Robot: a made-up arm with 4 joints. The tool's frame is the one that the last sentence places. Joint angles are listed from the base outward.
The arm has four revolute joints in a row. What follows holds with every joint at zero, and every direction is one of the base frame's.
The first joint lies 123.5 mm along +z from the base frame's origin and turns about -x.
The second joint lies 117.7 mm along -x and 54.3 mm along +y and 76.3 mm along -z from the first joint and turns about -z.
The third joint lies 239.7 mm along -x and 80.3 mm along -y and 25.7 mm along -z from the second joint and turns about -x.
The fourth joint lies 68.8 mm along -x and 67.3 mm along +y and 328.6 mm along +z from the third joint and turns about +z.
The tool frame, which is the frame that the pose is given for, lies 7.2 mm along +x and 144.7 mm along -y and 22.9 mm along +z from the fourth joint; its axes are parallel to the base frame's.
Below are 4 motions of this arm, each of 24 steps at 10 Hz.
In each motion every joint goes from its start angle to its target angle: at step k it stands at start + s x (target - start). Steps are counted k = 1, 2, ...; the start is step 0. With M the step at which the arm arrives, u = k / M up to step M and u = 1 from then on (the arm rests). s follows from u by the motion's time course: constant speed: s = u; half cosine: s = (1 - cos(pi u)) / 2; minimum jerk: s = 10 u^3 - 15 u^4 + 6 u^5.
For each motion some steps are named. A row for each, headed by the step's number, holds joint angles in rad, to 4 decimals.
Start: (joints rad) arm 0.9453 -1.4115 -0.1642 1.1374
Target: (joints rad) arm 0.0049 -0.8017 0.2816 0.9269
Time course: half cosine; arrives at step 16
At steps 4, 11, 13, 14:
4: 0.8076 -1.3222 -0.0989 1.1066
11: 0.2139 -0.9372 0.1825 0.9737
13: 0.0841 -0.8531 0.2440 0.9446
14: 0.0407 -0.8249 0.2646 0.9349

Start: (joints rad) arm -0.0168 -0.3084 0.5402 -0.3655
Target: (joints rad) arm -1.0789 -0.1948 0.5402 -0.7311
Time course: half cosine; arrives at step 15
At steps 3, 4, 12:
3: -0.1182 -0.2976 0.5402 -0.4004
4: -0.1925 -0.2896 0.5402 -0.4260
12: -0.9775 -0.2056 0.5402 -0.6962

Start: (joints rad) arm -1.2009 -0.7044 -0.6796 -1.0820
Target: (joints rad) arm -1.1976 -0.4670 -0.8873 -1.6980
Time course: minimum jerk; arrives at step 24
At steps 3, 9, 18, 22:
3: -1.2008 -0.7006 -0.6829 -1.0919
9: -1.2000 -0.6391 -0.7368 -1.2515
18: -1.1979 -0.4916 -0.8658 -1.6342
22: -1.1976 -0.4682 -0.8862 -1.6949

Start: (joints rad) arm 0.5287 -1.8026 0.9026 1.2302
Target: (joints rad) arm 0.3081 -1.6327 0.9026 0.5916
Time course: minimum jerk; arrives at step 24
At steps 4, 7, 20, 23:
4: 0.5209 -1.7966 0.9026 1.2075
7: 0.4951 -1.7767 0.9026 1.1330
20: 0.3159 -1.6387 0.9026 0.6143
23: 0.3082 -1.6328 0.9026 0.5920

